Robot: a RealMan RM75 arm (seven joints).
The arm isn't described. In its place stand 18 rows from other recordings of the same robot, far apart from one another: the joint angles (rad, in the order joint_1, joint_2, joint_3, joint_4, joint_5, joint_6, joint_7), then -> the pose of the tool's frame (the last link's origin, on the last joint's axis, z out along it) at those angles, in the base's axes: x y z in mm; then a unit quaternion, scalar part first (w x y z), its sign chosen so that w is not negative.
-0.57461, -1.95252, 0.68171, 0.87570, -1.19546, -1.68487, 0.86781 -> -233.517, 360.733, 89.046, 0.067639, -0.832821, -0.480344, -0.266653
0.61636, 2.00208, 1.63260, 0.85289, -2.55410, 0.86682, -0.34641 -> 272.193, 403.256, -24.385, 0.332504, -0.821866, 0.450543, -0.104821
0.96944, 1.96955, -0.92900, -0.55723, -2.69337, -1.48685, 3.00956 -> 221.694, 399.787, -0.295, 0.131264, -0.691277, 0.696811, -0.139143
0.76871, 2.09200, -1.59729, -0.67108, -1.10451, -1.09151, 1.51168 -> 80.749, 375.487, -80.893, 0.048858, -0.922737, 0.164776, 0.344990
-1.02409, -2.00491, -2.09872, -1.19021, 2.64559, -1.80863, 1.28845 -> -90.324, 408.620, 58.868, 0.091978, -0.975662, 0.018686, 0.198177
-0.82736, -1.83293, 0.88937, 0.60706, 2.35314, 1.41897, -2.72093 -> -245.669, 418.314, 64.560, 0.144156, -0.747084, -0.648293, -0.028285
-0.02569, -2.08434, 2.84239, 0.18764, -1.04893, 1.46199, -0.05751 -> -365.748, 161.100, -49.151, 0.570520, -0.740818, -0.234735, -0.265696
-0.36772, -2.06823, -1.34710, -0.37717, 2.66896, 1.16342, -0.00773 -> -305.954, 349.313, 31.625, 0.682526, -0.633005, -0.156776, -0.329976
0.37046, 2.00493, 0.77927, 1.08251, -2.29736, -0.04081, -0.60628 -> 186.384, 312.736, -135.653, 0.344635, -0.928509, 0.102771, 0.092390
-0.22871, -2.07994, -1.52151, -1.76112, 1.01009, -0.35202, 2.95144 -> -37.231, 348.994, 109.148, 0.648730, -0.651120, 0.367819, -0.141070
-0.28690, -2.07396, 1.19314, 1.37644, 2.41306, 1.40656, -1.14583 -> -270.563, 318.425, 35.546, 0.154154, -0.958449, 0.166153, 0.173219
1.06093, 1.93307, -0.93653, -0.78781, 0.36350, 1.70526, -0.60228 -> 163.386, 421.596, 53.145, 0.129297, -0.865466, 0.436564, -0.208955
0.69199, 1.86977, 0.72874, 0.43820, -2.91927, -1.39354, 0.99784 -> 158.174, 356.015, -20.973, 0.100223, -0.835436, 0.181874, 0.508846
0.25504, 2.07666, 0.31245, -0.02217, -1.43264, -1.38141, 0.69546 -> 416.495, 238.484, 60.045, 0.675904, -0.451659, 0.389971, 0.432528
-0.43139, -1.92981, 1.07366, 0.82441, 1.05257, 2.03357, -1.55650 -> -175.927, 285.190, 107.258, 0.040033, 0.845184, 0.032640, 0.531974
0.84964, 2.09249, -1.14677, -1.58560, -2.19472, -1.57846, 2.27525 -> 6.374, 370.131, 55.147, 0.162032, -0.982184, 0.037024, 0.087693
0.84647, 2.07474, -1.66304, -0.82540, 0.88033, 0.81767, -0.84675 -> 137.717, 416.838, -93.141, 0.222493, -0.959867, 0.160829, -0.057319
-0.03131, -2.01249, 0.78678, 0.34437, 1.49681, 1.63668, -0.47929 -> -373.826, 167.983, 9.786, 0.376338, -0.878203, -0.116714, -0.271122
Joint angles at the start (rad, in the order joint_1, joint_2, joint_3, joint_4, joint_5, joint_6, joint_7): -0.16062, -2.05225, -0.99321, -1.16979, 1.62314, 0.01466, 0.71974
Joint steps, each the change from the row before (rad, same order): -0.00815, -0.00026, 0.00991, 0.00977, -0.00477, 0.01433, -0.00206; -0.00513, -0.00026, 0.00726, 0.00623, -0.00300, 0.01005, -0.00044; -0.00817, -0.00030, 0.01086, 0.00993, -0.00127, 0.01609, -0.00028; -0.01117, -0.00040, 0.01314, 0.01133, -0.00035, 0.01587, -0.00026; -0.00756, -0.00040, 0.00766, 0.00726, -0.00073, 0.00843, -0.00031; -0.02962, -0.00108, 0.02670, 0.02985, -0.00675, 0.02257, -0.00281; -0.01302, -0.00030, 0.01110, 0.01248, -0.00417, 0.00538, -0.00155; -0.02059, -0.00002, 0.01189, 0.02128, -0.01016, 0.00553, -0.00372; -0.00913, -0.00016, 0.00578, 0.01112, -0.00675, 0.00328, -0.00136; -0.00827, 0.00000, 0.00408, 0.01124, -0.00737, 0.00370, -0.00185; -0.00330, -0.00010, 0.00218, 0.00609, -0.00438, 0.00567, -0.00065; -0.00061, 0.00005, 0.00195, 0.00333, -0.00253, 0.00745, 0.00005; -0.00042, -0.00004, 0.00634, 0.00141, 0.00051, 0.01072, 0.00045
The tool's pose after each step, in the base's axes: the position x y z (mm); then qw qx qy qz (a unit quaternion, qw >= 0). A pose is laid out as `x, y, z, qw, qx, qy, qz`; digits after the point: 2 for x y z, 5 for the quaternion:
-220.61, 313.98, -99.86, 0.37413, -0.76694, -0.46745, -0.23091
-220.71, 314.16, -101.07, 0.37557, -0.76700, -0.46670, -0.22991
-220.96, 314.59, -102.74, 0.37866, -0.76782, -0.46392, -0.22772
-220.52, 315.13, -105.04, 0.38083, -0.77020, -0.45952, -0.22494
-220.09, 315.56, -106.53, 0.38163, -0.77181, -0.45696, -0.22328
-219.18, 316.97, -112.44, 0.38160, -0.77805, -0.44988, -0.21596
-218.63, 317.39, -115.18, 0.37989, -0.78122, -0.44742, -0.21259
-218.91, 318.94, -118.36, 0.37801, -0.78401, -0.44641, -0.20772
-219.62, 319.53, -119.86, 0.37752, -0.78468, -0.44687, -0.20510
-220.84, 320.34, -120.84, 0.37791, -0.78430, -0.44825, -0.20278
-221.94, 320.85, -120.98, 0.37981, -0.78307, -0.44921, -0.20188
-223.03, 321.10, -120.69, 0.38264, -0.78154, -0.44960, -0.20157
-223.23, 320.79, -120.94, 0.38540, -0.78149, -0.44748, -0.20126

